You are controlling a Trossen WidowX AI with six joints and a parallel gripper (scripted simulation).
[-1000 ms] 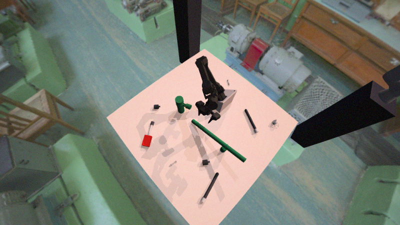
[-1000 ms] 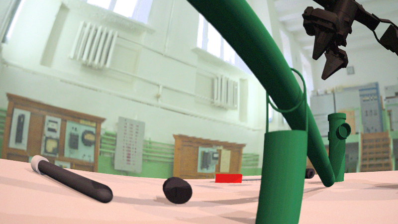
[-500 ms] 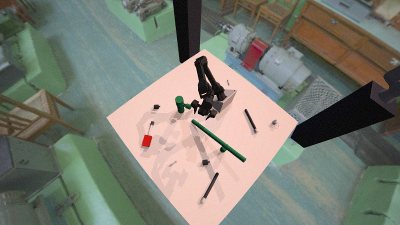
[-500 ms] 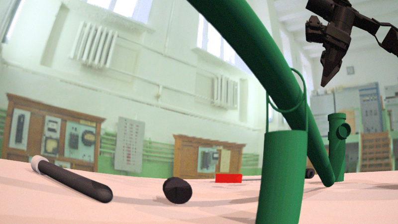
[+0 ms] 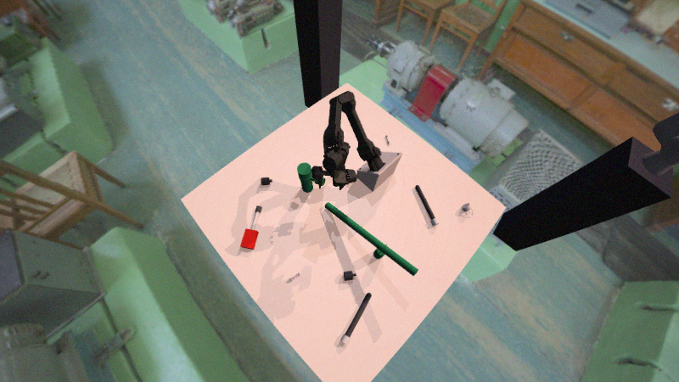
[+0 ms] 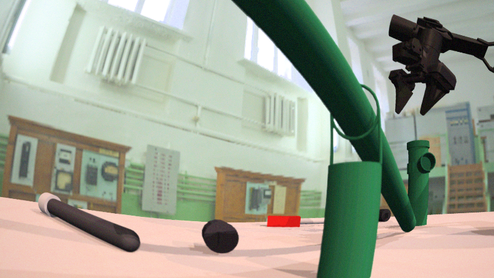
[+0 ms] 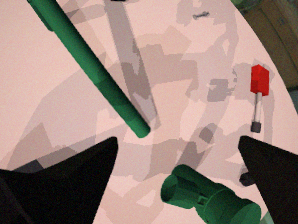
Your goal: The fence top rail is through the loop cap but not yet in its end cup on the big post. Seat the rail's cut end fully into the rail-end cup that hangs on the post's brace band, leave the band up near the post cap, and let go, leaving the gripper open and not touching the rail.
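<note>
Now: gripper tip 3 cm past the rail-end cup, 11 cm to the left of it and 9 cm above it. From my gripper tip the other things lie so: short green post: 2 cm ahead, 34 cm to the left, 13 cm below; grey fitting: 48 cm behind, 59 cm to the left, 22 cm below; red-handled tool: 32 cm ahead, 23 cm to the right, 22 cm below.
</note>
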